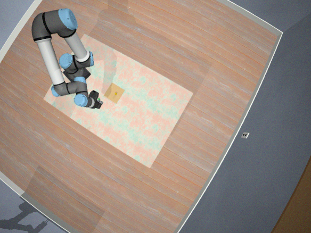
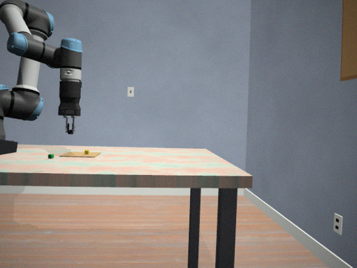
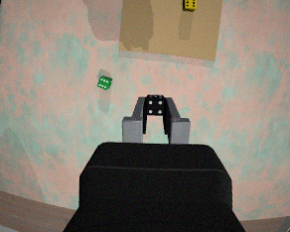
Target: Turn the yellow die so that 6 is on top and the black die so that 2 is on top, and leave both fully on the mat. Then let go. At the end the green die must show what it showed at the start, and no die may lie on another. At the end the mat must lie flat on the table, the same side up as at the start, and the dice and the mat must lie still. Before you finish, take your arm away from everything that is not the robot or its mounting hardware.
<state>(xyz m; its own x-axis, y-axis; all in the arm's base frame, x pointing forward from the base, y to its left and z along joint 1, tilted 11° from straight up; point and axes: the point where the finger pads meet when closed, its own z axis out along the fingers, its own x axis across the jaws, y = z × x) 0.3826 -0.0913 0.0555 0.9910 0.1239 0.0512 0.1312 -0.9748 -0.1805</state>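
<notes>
My hand is 110 mm above the green die and 70 mm past it. From my hand the other things lie so: yellow die: 130 mm to the left, 110 mm below, 30 mm ahead; black die: 20 mm below; tan mat: 120 mm to the left, 120 mm below, 10 mm ahead.
</notes>
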